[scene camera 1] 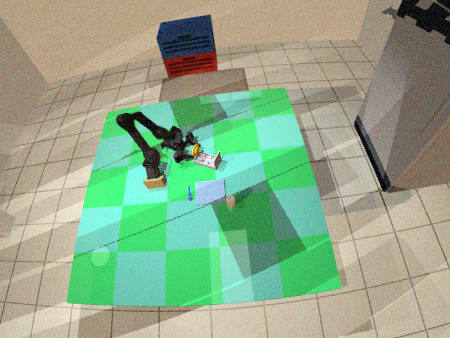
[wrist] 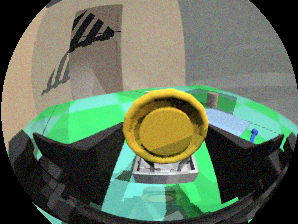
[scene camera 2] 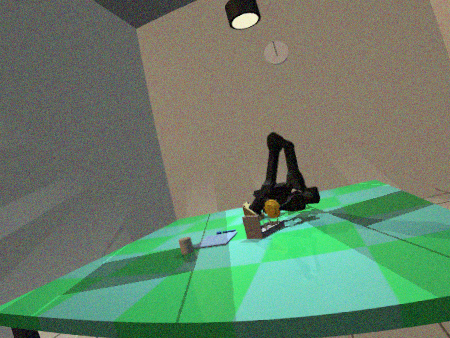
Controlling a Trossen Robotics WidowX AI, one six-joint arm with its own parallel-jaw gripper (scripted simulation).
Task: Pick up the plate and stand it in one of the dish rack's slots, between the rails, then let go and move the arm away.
Scene:
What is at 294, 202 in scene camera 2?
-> My gripper.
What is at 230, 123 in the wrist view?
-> A pale blue pad.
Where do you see a yellow plate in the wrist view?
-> At 165, 126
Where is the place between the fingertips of my gripper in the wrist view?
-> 165, 127

